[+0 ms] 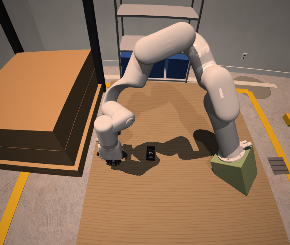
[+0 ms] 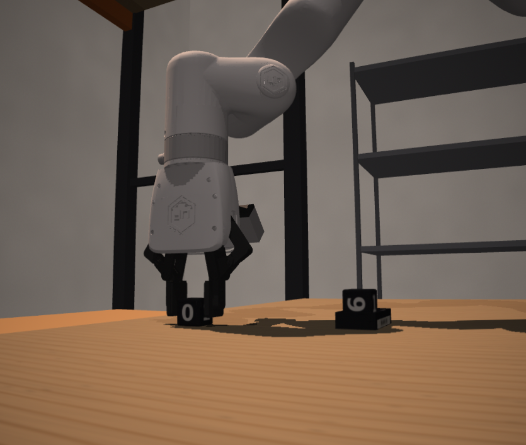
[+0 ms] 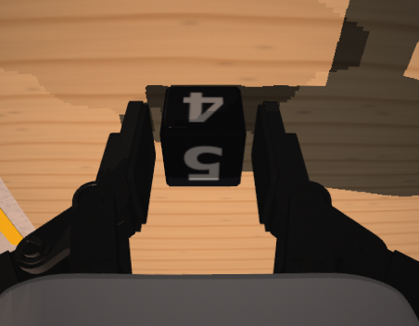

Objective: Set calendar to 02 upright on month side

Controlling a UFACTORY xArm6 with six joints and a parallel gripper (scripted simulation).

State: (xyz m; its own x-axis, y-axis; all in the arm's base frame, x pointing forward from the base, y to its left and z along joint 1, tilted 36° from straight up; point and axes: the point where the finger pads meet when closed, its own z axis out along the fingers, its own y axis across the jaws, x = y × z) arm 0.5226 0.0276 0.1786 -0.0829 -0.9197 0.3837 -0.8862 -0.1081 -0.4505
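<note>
The cube lies 180 mm behind my hand and 20 mm to the right of it. From my hand the other things lie so: black calendar tray: 190 mm behind, 40 mm to the right, 20 mm below.
</note>
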